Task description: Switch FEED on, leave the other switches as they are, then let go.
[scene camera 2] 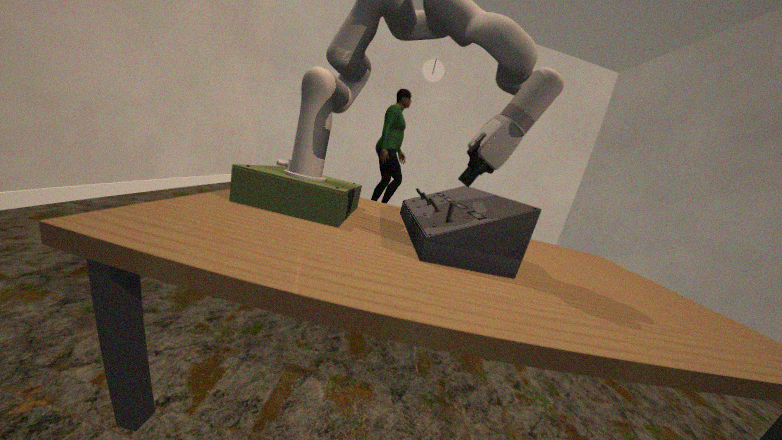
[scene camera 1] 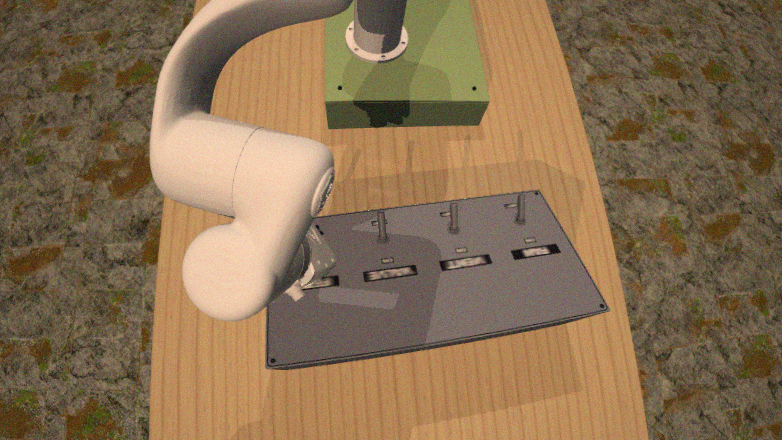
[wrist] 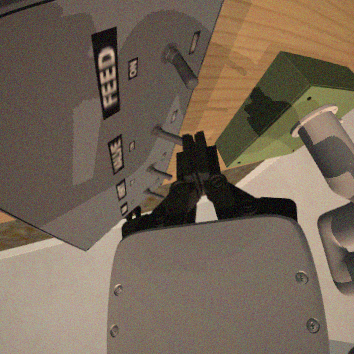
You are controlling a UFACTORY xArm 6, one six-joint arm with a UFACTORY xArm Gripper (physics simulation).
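Places are measured from the arm's base along level axes (x down, y ahead, z right), in centimetres.
Pixels of known places: gripper, fingertip midpoint: (scene camera 2: 463, 183) (scene camera 1: 312, 235) (wrist: 196, 144); arm's base at its link origin: (scene camera 2: 305, 177) (scene camera 1: 376, 39) (wrist: 311, 119).
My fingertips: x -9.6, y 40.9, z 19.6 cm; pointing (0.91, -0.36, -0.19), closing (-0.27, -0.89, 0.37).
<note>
For each thing: its middle in the pictures, then the offset to it from my fingertips. Level surfaces: height alone.
- grey sloped switch panel at the middle of its body: (scene camera 1: 424, 280) (wrist: 105, 145) (scene camera 2: 451, 220) dy +7.8, dx +13.1, dz -16.0 cm
- FEED lever at the middle of its body: (wrist: 182, 68) (scene camera 2: 450, 211) dy -1.7, dx +7.5, dz +1.2 cm
- VALVE lever at the middle of its body: (wrist: 171, 137) (scene camera 1: 381, 225) dy -1.8, dx +8.2, dz -10.9 cm
- VENT lever at the middle of its body: (scene camera 1: 453, 216) (wrist: 160, 173) dy -0.6, dx +8.2, dz -22.9 cm
- FAN lever at the middle of its body: (scene camera 1: 521, 207) dy +0.6, dx +8.2, dz -34.8 cm
- wooden table at its surface level: dx +19.5 cm
The grey sloped switch panel (scene camera 1: 492, 295) (scene camera 2: 475, 246) (wrist: 40, 100) has levers in a row. The FEED lever (scene camera 2: 450, 212) (wrist: 182, 69) stands nearest in scene camera 2. It leans to the ON side, unlike the other levers, which lean toward the robot base. In scene camera 1 the arm hides it. The other levers are the VALVE lever (scene camera 1: 381, 226) (wrist: 167, 136), the VENT lever (scene camera 1: 453, 217) and the FAN lever (scene camera 1: 521, 209). My gripper (scene camera 2: 467, 177) (wrist: 196, 144) is shut and empty, above the panel and apart from the levers.
The green base block (scene camera 1: 437, 71) (scene camera 2: 284, 194) (wrist: 275, 105) carries the arm behind the panel. Both stand on the wooden table (scene camera 1: 218, 383) (scene camera 2: 328, 262). A person in a green top (scene camera 2: 393, 131) is in the background beyond the table.
</note>
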